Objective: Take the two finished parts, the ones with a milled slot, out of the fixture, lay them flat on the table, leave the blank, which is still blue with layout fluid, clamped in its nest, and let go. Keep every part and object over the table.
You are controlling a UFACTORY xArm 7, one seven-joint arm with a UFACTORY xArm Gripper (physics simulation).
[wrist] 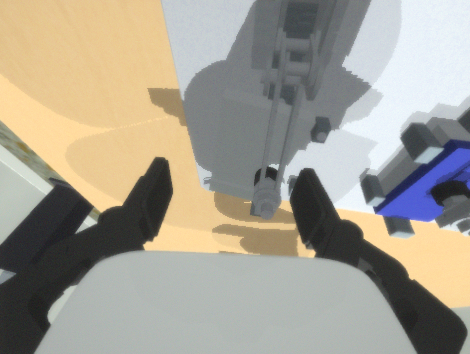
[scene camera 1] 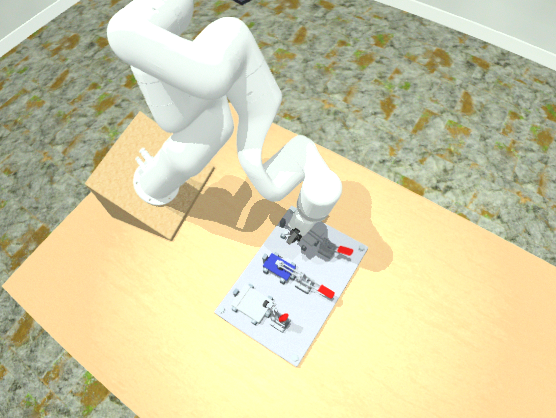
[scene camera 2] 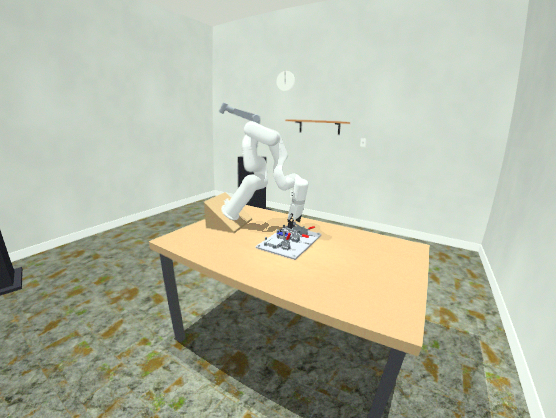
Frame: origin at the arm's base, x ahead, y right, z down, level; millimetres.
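Where they show: gripper, fingertip midpoint: (wrist: 234,179) (scene camera 2: 293,224); arm's base at its link origin: (scene camera 1: 156,182) (scene camera 2: 230,212).
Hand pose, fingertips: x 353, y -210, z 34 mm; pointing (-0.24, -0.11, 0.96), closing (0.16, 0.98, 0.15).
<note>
Things, the pixels of their centre, and the offset from my fingertips. "*": a spot on its surface instead. Level surfaces: height alone.
- grey part at the middle of its body: (wrist: 249,160) (scene camera 1: 304,228) dx +5, dy +7, dz +17 mm
- clamp's spindle at the middle of its body: (wrist: 276,150) (scene camera 1: 314,235) dx +43, dy +12, dz -9 mm
- blue blank at the middle of its body: (wrist: 432,181) (scene camera 1: 279,267) dx +36, dy +127, dz +19 mm
- pale part at the middle of its body: (scene camera 1: 252,303) (scene camera 2: 273,242) dx +57, dy +235, dz +21 mm
- third handle at a spot on its surface: (scene camera 1: 284,317) * dx +149, dy +215, dz -55 mm
- wooden table at its surface level: dz +50 mm
My gripper (scene camera 1: 294,237) (scene camera 2: 291,223) (wrist: 234,179) is open and empty above the end nest of the fixture plate (scene camera 1: 285,345) (scene camera 2: 300,249) (wrist: 425,50). A grey part (wrist: 230,145) lies there in shadow under a clamp arm. The clamp's spindle (wrist: 267,200) shows between the fingertips, nearer the right one; its height against them is unclear. The blue blank (scene camera 1: 272,270) (wrist: 415,200) sits in the middle nest under its clamp arm. A pale part (scene camera 1: 250,305) sits in the far nest with a clamp tip over its edge. I cannot make out the milled slots.
Red clamp handles (scene camera 1: 345,250) (scene camera 1: 326,291) stick outward at the first two nests; the third handle (scene camera 1: 284,317) stands more upright. Small nest blocks surround the parts. The wooden table (scene camera 1: 425,300) (scene camera 2: 360,280) extends around the plate. The arm's wedge base (scene camera 1: 125,165) (scene camera 2: 215,215) stands behind.
</note>
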